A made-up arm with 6 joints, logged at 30 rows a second.
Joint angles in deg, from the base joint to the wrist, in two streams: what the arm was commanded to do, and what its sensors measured. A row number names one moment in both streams.
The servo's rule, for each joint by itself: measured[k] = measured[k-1] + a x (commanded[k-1-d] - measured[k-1]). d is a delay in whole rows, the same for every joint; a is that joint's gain. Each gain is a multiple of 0.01, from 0.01 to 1. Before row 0 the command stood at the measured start. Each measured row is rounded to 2 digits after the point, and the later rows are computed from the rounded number. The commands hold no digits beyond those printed.
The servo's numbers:
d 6
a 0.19 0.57 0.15 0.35 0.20 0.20
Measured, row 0:
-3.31 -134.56 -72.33 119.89 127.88 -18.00
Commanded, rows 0 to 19:
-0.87 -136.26 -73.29 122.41 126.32 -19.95
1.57 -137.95 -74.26 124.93 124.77 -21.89
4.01 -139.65 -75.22 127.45 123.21 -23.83
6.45 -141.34 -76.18 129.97 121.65 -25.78
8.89 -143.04 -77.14 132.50 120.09 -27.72
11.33 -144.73 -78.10 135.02 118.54 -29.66
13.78 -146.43 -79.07 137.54 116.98 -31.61
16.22 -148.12 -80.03 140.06 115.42 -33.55
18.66 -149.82 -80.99 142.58 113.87 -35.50
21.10 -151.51 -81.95 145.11 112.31 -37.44
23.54 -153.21 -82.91 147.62 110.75 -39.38
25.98 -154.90 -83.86 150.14 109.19 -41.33
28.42 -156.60 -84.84 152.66 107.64 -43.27
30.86 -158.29 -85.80 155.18 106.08 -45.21
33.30 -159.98 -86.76 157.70 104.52 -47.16
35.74 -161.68 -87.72 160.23 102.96 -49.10
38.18 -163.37 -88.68 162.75 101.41 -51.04
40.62 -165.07 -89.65 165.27 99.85 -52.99
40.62 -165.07 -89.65 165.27 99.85 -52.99
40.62 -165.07 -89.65 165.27 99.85 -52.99
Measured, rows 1 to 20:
-3.31 -134.56 -72.33 119.89 127.88 -18.00
-3.31 -134.56 -72.33 119.89 127.88 -18.00
-3.31 -134.56 -72.33 119.89 127.88 -18.00
-3.31 -134.56 -72.33 119.89 127.88 -18.00
-3.31 -134.56 -72.33 119.89 127.88 -18.00
-3.31 -134.56 -72.33 119.89 127.88 -18.00
-2.85 -135.53 -72.47 120.77 127.57 -18.39
-2.01 -136.91 -72.74 122.23 127.01 -19.09
-0.87 -138.47 -73.11 124.06 126.25 -20.04
0.52 -140.11 -73.57 126.13 125.33 -21.19
2.11 -141.78 -74.11 128.36 124.28 -22.50
3.86 -143.46 -74.71 130.69 123.13 -23.93
5.74 -145.15 -75.36 133.09 121.90 -25.47
7.73 -146.84 -76.06 135.53 120.60 -27.09
9.81 -148.54 -76.80 138.00 119.25 -28.77
11.96 -150.23 -77.57 140.49 117.86 -30.50
14.16 -151.93 -78.37 142.99 116.44 -32.28
16.41 -153.62 -79.19 145.49 114.99 -34.09
18.69 -155.32 -80.04 148.00 113.52 -35.93
21.00 -157.01 -80.90 150.51 112.03 -37.79

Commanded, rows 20 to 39:
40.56 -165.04 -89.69 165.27 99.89 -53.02
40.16 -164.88 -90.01 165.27 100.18 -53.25
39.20 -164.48 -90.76 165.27 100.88 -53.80
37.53 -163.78 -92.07 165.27 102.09 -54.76
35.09 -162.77 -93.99 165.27 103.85 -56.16
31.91 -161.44 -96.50 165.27 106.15 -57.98
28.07 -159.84 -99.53 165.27 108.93 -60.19
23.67 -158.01 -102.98 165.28 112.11 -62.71
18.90 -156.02 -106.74 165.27 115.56 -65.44
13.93 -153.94 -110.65 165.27 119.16 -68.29
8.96 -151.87 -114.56 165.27 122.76 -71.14
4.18 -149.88 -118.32 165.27 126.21 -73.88
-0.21 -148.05 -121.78 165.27 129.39 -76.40
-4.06 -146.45 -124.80 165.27 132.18 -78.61
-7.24 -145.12 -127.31 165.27 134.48 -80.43
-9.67 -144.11 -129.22 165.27 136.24 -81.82
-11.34 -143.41 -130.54 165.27 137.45 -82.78
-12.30 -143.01 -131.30 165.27 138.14 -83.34
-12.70 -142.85 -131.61 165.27 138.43 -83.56
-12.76 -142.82 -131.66 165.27 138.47 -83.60
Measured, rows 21 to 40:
23.34 -158.70 -81.78 153.03 110.53 -39.66
25.70 -160.40 -82.67 155.55 109.02 -41.55
28.07 -162.09 -83.57 158.07 107.50 -43.45
30.45 -163.79 -84.48 160.59 105.97 -45.36
32.38 -164.52 -85.26 162.23 104.75 -46.89
33.95 -164.83 -85.92 163.29 103.77 -48.11
35.21 -164.95 -86.49 163.98 102.99 -49.09
36.15 -164.91 -87.02 164.43 102.43 -49.92
36.73 -164.66 -87.58 164.72 102.12 -50.70
36.88 -164.16 -88.25 164.91 102.11 -51.51
36.54 -163.37 -89.11 165.04 102.46 -52.44
35.66 -162.27 -90.22 165.12 103.20 -53.55
34.22 -160.88 -91.62 165.17 104.35 -54.88
32.22 -159.24 -93.32 165.21 105.90 -56.45
29.69 -157.40 -95.33 165.23 107.83 -58.25
26.70 -155.43 -97.63 165.24 110.10 -60.26
23.33 -153.40 -100.17 165.25 112.63 -62.44
19.69 -151.39 -102.89 165.26 115.35 -64.73
15.91 -149.49 -105.72 165.26 118.16 -67.06
12.12 -147.76 -108.58 165.26 120.96 -69.37

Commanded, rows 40 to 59:
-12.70 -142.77 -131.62 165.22 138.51 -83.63
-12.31 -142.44 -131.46 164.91 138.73 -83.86
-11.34 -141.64 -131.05 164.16 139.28 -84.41
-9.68 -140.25 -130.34 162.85 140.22 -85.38
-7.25 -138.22 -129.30 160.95 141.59 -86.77
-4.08 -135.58 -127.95 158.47 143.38 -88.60
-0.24 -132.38 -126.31 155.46 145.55 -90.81
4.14 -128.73 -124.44 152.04 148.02 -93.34
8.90 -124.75 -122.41 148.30 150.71 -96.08
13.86 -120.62 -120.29 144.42 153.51 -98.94
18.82 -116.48 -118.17 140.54 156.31 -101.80
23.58 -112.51 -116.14 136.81 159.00 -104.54
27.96 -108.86 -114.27 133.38 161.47 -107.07
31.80 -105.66 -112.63 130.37 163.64 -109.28
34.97 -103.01 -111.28 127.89 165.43 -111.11
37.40 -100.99 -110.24 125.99 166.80 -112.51
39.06 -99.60 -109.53 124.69 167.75 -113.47
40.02 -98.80 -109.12 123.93 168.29 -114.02
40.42 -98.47 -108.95 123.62 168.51 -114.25
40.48 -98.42 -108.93 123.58 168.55 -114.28
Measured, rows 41 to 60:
8.44 -146.26 -111.39 165.26 123.66 -71.58
5.00 -145.03 -114.06 165.26 126.18 -73.63
1.90 -144.11 -116.53 165.26 128.43 -75.46
-0.80 -143.48 -118.75 165.26 130.37 -77.04
-3.06 -143.12 -120.68 165.26 131.98 -78.34
-4.90 -142.95 -122.33 165.26 133.28 -79.39
-6.38 -142.85 -123.72 165.25 134.33 -80.24
-7.51 -142.62 -124.88 165.13 135.21 -80.96
-8.24 -142.06 -125.81 164.79 136.02 -81.65
-8.51 -141.03 -126.49 164.11 136.86 -82.40
-8.27 -139.43 -126.91 163.00 137.81 -83.27
-7.47 -137.24 -127.07 161.41 138.92 -84.34
-6.10 -134.47 -126.96 159.33 140.25 -85.63
-4.15 -131.20 -126.58 156.78 141.80 -87.17
-1.67 -127.52 -125.95 153.81 143.58 -88.95
1.28 -123.59 -125.10 150.52 145.57 -90.95
4.61 -119.54 -124.06 147.03 147.72 -93.12
8.21 -115.53 -122.87 143.45 149.98 -95.40
11.96 -111.73 -121.58 139.93 152.28 -97.73
15.73 -108.27 -120.24 136.58 154.55 -100.04

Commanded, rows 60 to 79:
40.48 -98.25 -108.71 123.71 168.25 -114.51
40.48 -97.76 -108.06 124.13 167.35 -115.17
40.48 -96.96 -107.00 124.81 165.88 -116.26
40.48 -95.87 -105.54 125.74 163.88 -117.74
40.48 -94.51 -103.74 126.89 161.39 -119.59
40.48 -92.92 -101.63 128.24 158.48 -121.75
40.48 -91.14 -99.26 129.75 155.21 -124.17
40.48 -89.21 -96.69 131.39 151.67 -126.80
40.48 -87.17 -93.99 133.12 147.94 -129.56
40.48 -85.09 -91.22 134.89 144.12 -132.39
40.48 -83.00 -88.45 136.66 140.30 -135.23
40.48 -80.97 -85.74 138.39 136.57 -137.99
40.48 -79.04 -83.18 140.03 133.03 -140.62
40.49 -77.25 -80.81 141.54 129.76 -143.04
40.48 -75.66 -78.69 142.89 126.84 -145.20
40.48 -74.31 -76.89 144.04 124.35 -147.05
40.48 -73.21 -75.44 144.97 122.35 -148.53
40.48 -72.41 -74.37 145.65 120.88 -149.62
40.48 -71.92 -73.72 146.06 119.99 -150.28
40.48 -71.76 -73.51 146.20 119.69 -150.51
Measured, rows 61 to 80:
19.39 -105.27 -118.90 133.54 156.73 -102.25
22.81 -102.83 -117.60 130.90 158.74 -104.30
25.90 -100.99 -116.39 128.73 160.54 -106.13
28.58 -99.74 -115.30 127.05 162.09 -107.71
30.83 -99.02 -114.35 125.85 163.37 -109.02
32.66 -98.68 -113.54 125.06 164.41 -110.07
34.15 -98.43 -112.82 124.59 165.18 -110.96
35.35 -98.05 -112.11 124.43 165.61 -111.80
36.32 -97.43 -111.34 124.56 165.66 -112.69
37.11 -96.54 -110.47 124.97 165.30 -113.70
37.75 -95.38 -109.46 125.64 164.52 -114.88
38.27 -93.98 -108.29 126.55 163.31 -116.25
38.69 -92.36 -106.94 127.67 161.69 -117.83
39.03 -90.56 -105.40 128.97 159.69 -119.62
39.31 -88.63 -103.69 130.42 157.34 -121.61
39.53 -86.61 -101.82 131.98 154.70 -123.77
39.71 -84.55 -99.81 133.62 151.82 -126.06
39.86 -82.51 -97.70 135.29 148.77 -128.45
39.98 -80.53 -95.52 136.95 145.62 -130.88
40.08 -78.66 -93.31 138.56 142.45 -133.31

